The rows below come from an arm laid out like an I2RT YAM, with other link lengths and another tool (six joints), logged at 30 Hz.
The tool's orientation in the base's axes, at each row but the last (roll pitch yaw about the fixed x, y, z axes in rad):
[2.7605, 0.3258, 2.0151]
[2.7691, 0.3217, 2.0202]
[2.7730, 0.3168, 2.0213]
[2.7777, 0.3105, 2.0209]
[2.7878, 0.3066, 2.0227]
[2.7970, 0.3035, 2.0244]
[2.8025, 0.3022, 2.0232]
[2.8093, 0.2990, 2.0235]
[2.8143, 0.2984, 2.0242]
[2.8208, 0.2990, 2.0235]
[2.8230, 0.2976, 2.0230]
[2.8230, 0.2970, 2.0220]
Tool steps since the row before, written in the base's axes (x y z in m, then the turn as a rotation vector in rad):
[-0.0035, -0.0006, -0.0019, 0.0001, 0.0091, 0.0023]
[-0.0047, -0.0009, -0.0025, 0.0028, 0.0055, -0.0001]
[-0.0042, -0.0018, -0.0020, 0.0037, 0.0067, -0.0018]
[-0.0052, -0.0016, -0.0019, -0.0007, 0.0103, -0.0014]
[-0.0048, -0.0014, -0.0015, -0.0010, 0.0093, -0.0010]
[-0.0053, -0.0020, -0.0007, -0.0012, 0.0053, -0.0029]
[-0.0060, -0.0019, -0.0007, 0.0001, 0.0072, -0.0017]
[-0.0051, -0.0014, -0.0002, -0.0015, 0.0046, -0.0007]
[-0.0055, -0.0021, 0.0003, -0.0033, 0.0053, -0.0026]
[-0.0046, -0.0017, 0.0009, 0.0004, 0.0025, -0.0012]
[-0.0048, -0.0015, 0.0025, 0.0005, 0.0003, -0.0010]
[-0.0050, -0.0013, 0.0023, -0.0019, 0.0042, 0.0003]
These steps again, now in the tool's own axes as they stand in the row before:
[0.0015, -0.0037, 0.0001, 0.0070, 0.0055, -0.0030]
[0.0020, -0.0050, 0.0002, 0.0036, 0.0050, 0.0008]
[0.0008, -0.0049, 0.0001, 0.0048, 0.0057, 0.0026]
[0.0014, -0.0056, -0.0005, 0.0095, 0.0042, -0.0001]
[0.0013, -0.0050, -0.0006, 0.0087, 0.0036, -0.0005]
[0.0007, -0.0055, -0.0014, 0.0059, 0.0008, 0.0015]
[0.0011, -0.0060, -0.0017, 0.0066, 0.0031, 0.0008]
[0.0010, -0.0049, -0.0018, 0.0048, 0.0009, -0.0005]
[0.0004, -0.0054, -0.0023, 0.0067, -0.0008, 0.0004]
[0.0002, -0.0043, -0.0025, 0.0023, 0.0012, 0.0010]
[0.0000, -0.0039, -0.0040, 0.0003, 0.0003, 0.0011]
[0.0003, -0.0040, -0.0040, 0.0043, 0.0006, -0.0015]

